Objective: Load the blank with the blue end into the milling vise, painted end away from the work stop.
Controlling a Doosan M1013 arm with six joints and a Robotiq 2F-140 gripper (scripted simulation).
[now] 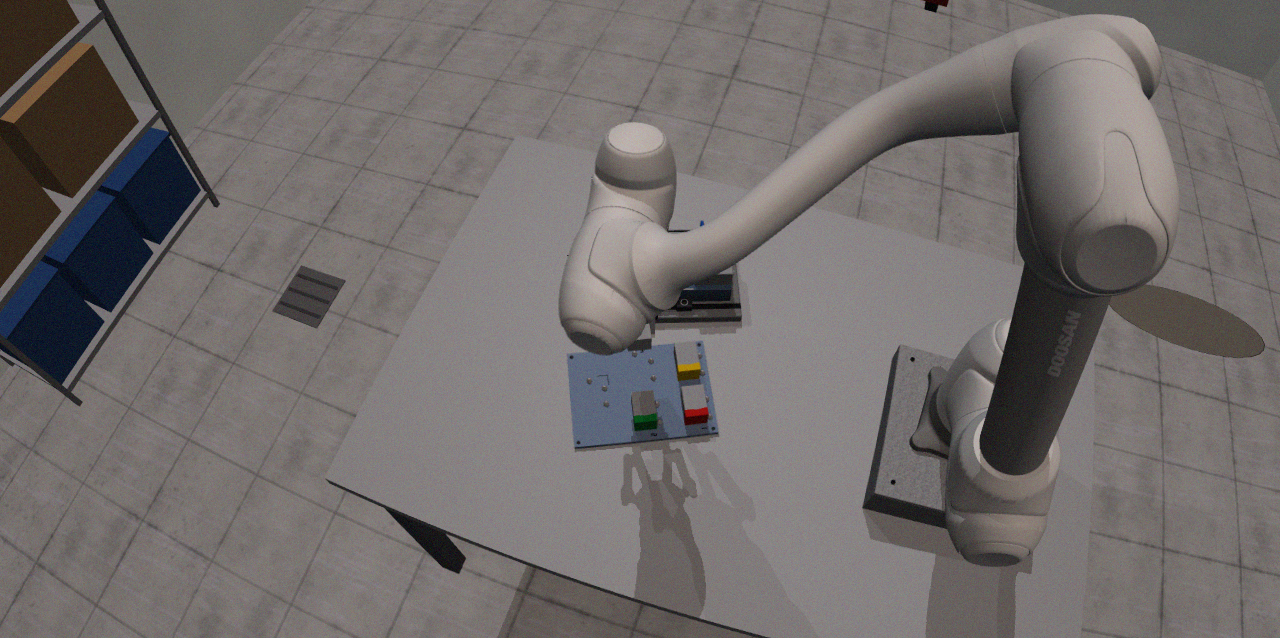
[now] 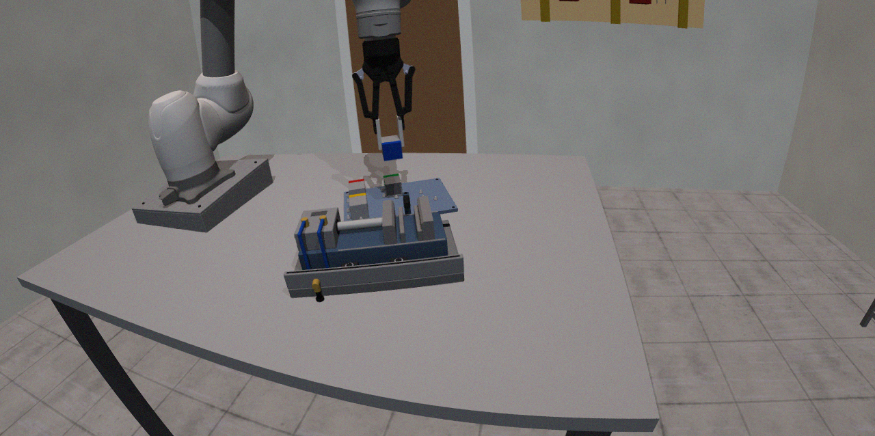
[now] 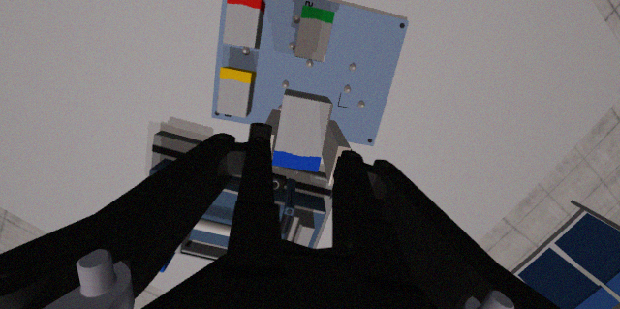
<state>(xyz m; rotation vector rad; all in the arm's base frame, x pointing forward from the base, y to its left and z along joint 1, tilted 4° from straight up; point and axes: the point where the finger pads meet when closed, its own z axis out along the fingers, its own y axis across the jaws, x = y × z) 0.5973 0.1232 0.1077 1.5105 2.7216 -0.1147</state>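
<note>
Now: hand 30 mm above the blue-ended blank. From my hand the other things lie so: black work stop rod 90 mm ahead, 120 mm to the right, 100 mm below; then green-ended blank 50 mm behind, 80 mm to the left, 160 mm below; then yellow-ended blank 80 mm behind, 50 mm to the right, 160 mm below.
</note>
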